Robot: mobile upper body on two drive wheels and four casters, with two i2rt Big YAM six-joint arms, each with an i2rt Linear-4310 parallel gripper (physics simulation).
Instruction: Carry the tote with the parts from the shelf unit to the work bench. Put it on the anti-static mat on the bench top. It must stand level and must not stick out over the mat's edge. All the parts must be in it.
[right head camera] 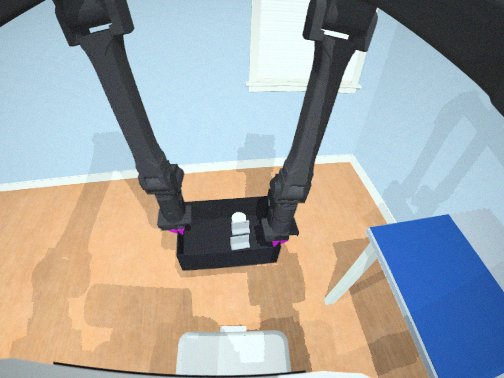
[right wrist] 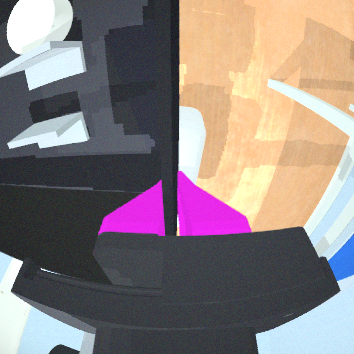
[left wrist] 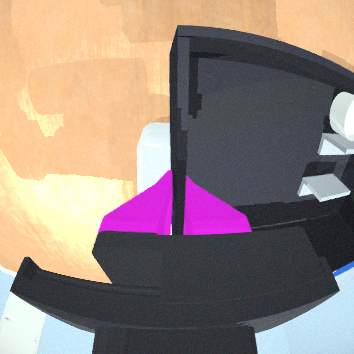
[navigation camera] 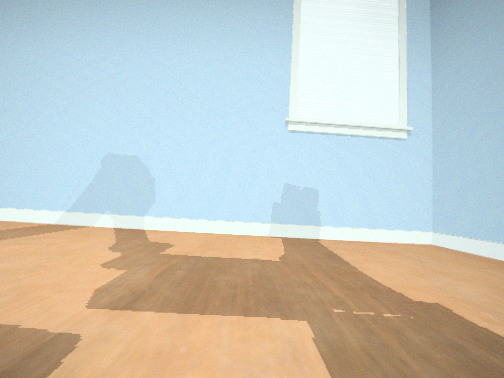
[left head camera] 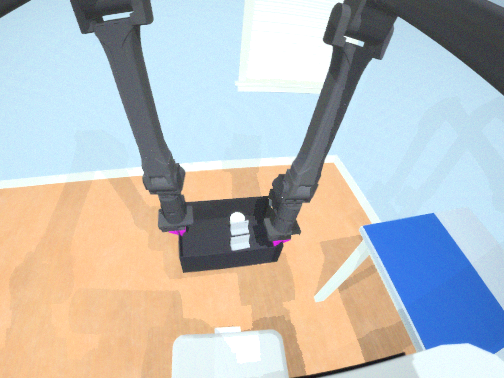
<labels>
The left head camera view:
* my left gripper: 180, 234
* black tote: 205, 246
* blue anti-static mat: 448, 302
</labels>
